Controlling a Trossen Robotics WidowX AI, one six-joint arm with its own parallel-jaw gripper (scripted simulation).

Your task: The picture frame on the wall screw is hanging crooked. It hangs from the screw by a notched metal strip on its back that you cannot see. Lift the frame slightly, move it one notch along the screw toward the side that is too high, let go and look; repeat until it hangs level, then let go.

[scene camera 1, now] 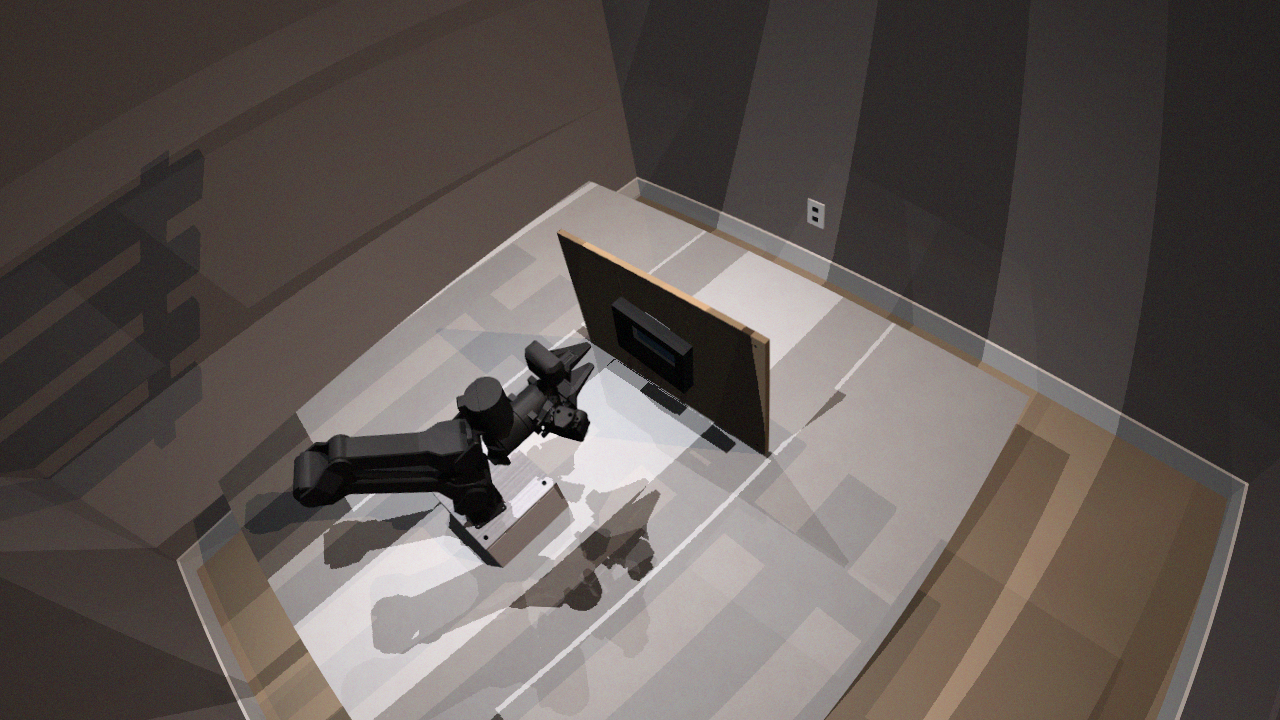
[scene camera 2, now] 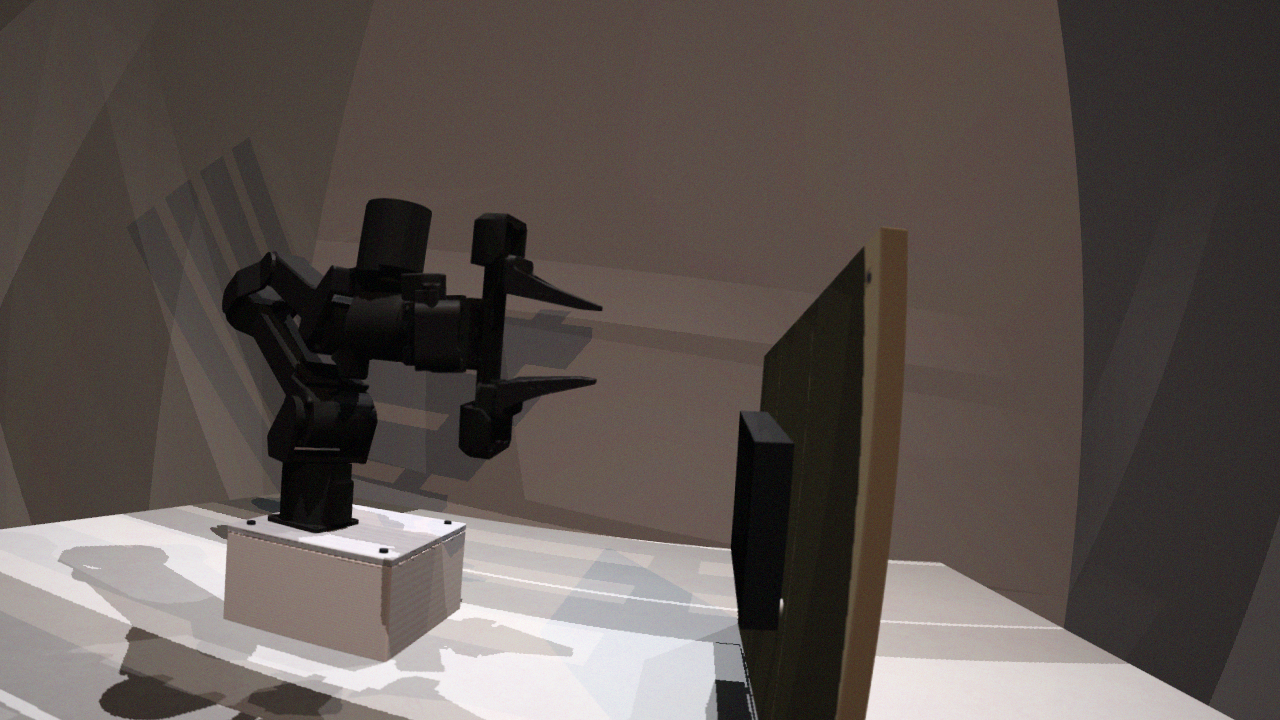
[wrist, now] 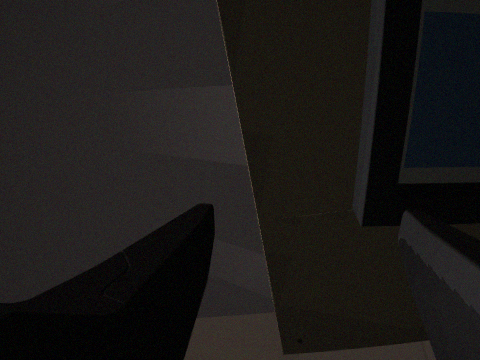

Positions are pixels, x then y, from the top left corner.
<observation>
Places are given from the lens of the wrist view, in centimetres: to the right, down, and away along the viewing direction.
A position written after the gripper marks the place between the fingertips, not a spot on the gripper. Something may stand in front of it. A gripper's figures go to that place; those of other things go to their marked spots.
gripper [wrist: 307,221]: 2, 1, 10
picture frame [wrist: 412,137]: 11, -3, 23
</observation>
